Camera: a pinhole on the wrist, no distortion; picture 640 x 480 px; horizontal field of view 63.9 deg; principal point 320.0 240.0 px. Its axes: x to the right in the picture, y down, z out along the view. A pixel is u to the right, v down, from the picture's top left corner.
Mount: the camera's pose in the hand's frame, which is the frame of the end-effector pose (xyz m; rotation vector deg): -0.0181 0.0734 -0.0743 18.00 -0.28 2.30
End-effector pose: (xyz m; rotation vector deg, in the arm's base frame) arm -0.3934 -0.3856 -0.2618 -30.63 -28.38 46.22
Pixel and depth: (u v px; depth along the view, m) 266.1 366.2 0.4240
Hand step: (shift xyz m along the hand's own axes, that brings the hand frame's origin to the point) -0.0662 0.0397 0.3607
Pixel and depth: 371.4 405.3 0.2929
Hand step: 0.0078 0.0737 0.2337
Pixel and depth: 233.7 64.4 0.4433
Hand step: -0.0859 -0.2106 0.2996
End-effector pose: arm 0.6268 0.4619 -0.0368 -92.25 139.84 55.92
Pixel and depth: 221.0 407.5 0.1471
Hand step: -0.0482 0.0725 0.0801
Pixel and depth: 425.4 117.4 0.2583
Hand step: 0.0378 -0.0630 0.1529
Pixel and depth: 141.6 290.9 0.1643
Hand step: -0.0756 0.0359 0.0864
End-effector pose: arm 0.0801 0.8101 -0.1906 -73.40 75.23 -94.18
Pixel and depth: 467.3 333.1 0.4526
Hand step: 0.1091 0.0166 0.3829
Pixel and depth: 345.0 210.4 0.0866
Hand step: -0.0136 0.0421 0.0066
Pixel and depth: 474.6 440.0 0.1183
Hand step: 0.0158 0.0820 0.0528
